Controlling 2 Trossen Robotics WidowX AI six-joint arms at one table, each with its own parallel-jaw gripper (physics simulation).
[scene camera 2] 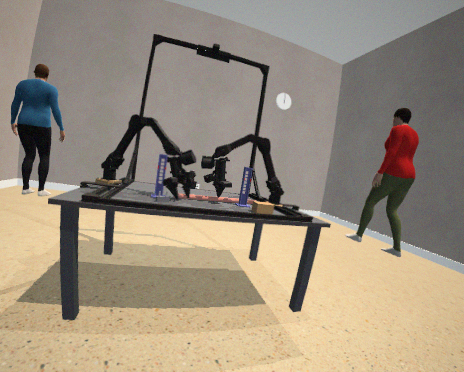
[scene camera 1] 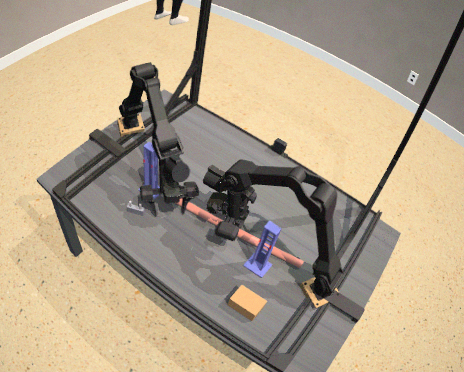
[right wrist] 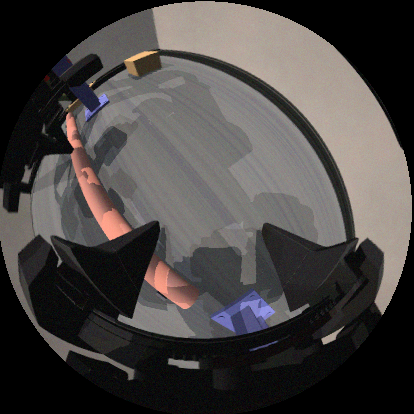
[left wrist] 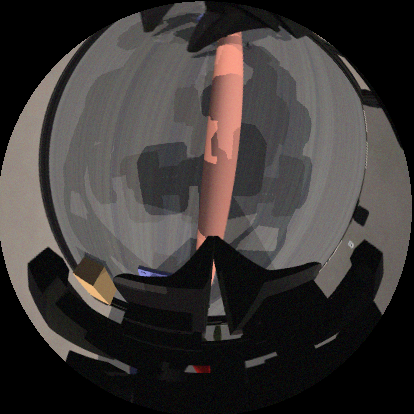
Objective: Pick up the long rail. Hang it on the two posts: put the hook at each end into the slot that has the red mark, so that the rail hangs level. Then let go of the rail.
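Frame: origin at the left arm's base, x ahead, y left, z up, level; centimetres.
Seen in the pictures: left gripper, between the fingertips: [scene camera 2: 218, 197] [scene camera 1: 236, 229] [right wrist: 71, 150] [left wrist: 212, 240]; right gripper, between the fingertips: [scene camera 2: 183, 198] [scene camera 1: 169, 214] [right wrist: 212, 227]; left arm's base, origin of its link: [scene camera 2: 274, 203] [scene camera 1: 321, 289]; right arm's base, origin of its link: [scene camera 2: 108, 179] [scene camera 1: 130, 123].
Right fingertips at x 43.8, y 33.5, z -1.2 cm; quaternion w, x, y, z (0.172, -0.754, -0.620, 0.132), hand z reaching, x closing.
Note:
Pixels of each thing's top centre, then the offset from my right fingertips to it.
- long salmon rail, centre of its top: [left wrist: 219, 239] [right wrist: 69, 153] [scene camera 1: 236, 227] [scene camera 2: 218, 196] dx -12.6, dy -18.4, dz +1.2 cm
- orange block, centre of its top: [left wrist: 91, 290] [scene camera 1: 248, 300] [right wrist: 138, 55] [scene camera 2: 263, 203] dx -38.6, dy -9.5, dz +3.7 cm
- small grey bracket, centre of its top: [scene camera 1: 135, 203] [scene camera 2: 163, 191] dx +5.4, dy +10.4, dz +3.4 cm
The long salmon rail [scene camera 1: 250, 238] [scene camera 2: 230, 199] [left wrist: 225, 110] [right wrist: 95, 192] lies on the table, passing behind the right-hand post in scene camera 1. The blue posts stand upright: one at the left [scene camera 1: 150, 170] [scene camera 2: 160, 175] [right wrist: 250, 310], one at the right [scene camera 1: 266, 239] [scene camera 2: 245, 186] [right wrist: 86, 96]; both bear small red marks. My left gripper [scene camera 2: 219, 196] [left wrist: 212, 240] is shut with its tips together, low over the rail's middle part, with no rail between them. My right gripper [scene camera 1: 169, 212] [scene camera 2: 182, 196] [right wrist: 212, 227] is open near the rail's left end and the left post. The rail's hooks are not clear.
An orange block [scene camera 1: 247, 302] [scene camera 2: 262, 207] [left wrist: 95, 280] [right wrist: 143, 63] sits near the front right. A small grey bracket [scene camera 1: 135, 207] lies left of my right gripper in scene camera 1. Dark frame rails edge the table, and the two grippers are close together.

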